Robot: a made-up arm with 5 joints. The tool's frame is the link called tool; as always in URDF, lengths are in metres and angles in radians. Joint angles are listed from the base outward. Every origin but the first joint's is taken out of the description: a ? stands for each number. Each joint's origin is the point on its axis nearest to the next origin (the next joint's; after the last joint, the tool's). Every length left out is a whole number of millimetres.
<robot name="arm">
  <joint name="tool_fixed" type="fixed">
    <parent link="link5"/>
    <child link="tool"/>
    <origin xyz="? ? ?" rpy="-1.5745 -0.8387 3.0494"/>
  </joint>
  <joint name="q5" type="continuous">
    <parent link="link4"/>
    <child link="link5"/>
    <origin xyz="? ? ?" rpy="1.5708 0 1.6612"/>
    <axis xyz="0 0 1"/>
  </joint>
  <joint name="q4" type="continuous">
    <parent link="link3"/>
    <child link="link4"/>
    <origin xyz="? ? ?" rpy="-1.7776 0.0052 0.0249"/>
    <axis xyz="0 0 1"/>
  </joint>
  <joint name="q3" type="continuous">
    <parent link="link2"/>
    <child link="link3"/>
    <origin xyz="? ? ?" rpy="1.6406 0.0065 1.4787"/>
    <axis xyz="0 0 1"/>
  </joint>
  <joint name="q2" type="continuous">
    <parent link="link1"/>
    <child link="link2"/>
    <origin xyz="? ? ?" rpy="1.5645 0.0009 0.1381"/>
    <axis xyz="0 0 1"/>
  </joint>
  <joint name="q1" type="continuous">
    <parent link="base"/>
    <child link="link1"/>
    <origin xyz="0.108 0.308 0.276" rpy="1.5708 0 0"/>
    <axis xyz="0 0 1"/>
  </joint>
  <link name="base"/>
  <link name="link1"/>
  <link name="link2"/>
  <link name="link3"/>
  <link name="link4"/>
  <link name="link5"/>
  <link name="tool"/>
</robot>
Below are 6 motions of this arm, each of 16 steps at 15 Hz.
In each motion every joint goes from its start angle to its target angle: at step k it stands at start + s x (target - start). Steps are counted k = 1, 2, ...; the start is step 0. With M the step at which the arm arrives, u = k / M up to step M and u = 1 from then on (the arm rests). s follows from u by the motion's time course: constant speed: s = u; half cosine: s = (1 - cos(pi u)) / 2; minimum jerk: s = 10 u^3 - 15 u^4 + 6 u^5.
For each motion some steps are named. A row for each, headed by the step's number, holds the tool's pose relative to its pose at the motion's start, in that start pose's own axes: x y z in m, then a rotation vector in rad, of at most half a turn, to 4 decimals.
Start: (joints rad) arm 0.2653 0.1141 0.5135 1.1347 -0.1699
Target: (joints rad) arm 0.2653 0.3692 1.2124 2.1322 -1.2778
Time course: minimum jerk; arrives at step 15
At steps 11, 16:
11: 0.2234 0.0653 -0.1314 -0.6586 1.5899 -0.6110
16: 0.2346 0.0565 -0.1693 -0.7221 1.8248 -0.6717

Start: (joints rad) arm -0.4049 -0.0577 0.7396 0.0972 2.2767
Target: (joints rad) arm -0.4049 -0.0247 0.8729 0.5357 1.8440
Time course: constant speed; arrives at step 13
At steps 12, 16:
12: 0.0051 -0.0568 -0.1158 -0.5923 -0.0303 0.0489
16: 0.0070 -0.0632 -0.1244 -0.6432 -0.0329 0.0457

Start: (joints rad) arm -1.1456 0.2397 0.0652 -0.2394 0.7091
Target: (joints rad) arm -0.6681 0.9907 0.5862 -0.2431 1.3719
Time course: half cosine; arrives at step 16
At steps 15, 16:
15: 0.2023 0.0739 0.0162 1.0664 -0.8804 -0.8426
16: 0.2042 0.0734 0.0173 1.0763 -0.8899 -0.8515

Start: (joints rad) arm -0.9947 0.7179 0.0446 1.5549 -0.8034
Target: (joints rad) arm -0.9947 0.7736 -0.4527 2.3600 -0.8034
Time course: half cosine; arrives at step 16
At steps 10, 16:
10: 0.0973 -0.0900 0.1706 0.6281 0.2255 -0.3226
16: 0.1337 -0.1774 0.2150 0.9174 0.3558 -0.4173

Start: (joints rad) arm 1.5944 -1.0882 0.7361 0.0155 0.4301
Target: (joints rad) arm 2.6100 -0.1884 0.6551 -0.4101 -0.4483
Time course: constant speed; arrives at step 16
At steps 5, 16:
5: 0.0773 -0.0236 -0.1602 -0.1594 -0.2301 0.0393
16: 0.3787 -0.0566 -0.3476 -0.4362 -0.7761 0.0201

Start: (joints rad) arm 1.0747 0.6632 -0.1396 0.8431 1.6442
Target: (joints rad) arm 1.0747 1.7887 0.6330 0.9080 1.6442
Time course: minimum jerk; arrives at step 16
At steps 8, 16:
8: 0.0014 0.0413 -0.1613 -0.5924 -0.1492 -0.3013
16: 0.0619 0.0016 -0.3163 -1.0505 -0.3985 -0.7372

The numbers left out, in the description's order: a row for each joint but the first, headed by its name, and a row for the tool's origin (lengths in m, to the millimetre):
tool: -0.016 -0.027 0
q5: -0.286 -0.108 0
q4: 0.059 0.001 0
q3: -0.14 -0.177 0
q2: -0.206 0.003 0

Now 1 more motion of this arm.
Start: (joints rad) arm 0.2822 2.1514 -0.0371 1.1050 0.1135
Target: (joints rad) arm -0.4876 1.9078 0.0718 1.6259 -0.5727
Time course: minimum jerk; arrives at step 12
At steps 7, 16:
7: 0.0750 -0.0122 0.0855 0.0986 0.1159 -0.1938
16: 0.1050 -0.0407 0.1402 0.1832 0.2162 -0.2505

